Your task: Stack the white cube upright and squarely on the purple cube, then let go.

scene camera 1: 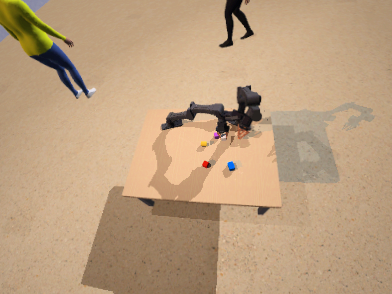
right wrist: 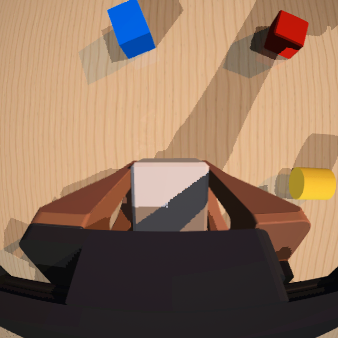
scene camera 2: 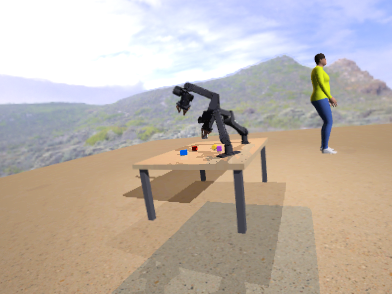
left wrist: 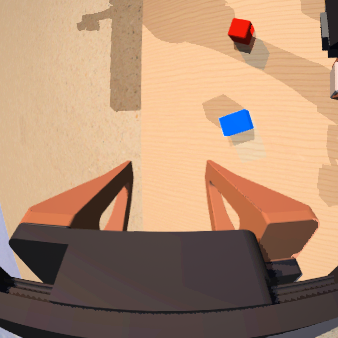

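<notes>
The white cube (scene camera 1: 223, 137) (left wrist: 335, 81) (right wrist: 170, 187) is between the fingers of my right gripper (scene camera 1: 222, 134) (scene camera 2: 204, 135) (right wrist: 169, 168), which is shut on it and holds it above the table (scene camera 1: 142, 180). The purple cube (scene camera 1: 216, 135) (scene camera 2: 219, 148) sits on the table; in scene camera 1 it appears just left of the white cube. It does not show in either wrist view. My left gripper (scene camera 1: 242, 133) (scene camera 2: 182, 111) (left wrist: 168, 168) is open and empty, high above the table.
A yellow cylinder (scene camera 1: 204, 144) (scene camera 2: 214, 147) (right wrist: 312, 183) lies near the purple cube. A red block (scene camera 1: 206, 164) (scene camera 2: 194, 148) (left wrist: 241, 31) (right wrist: 287, 32) and a blue block (scene camera 1: 231, 166) (scene camera 2: 183, 152) (left wrist: 236, 123) (right wrist: 131, 27) lie farther toward the lower table edge in scene camera 1.
</notes>
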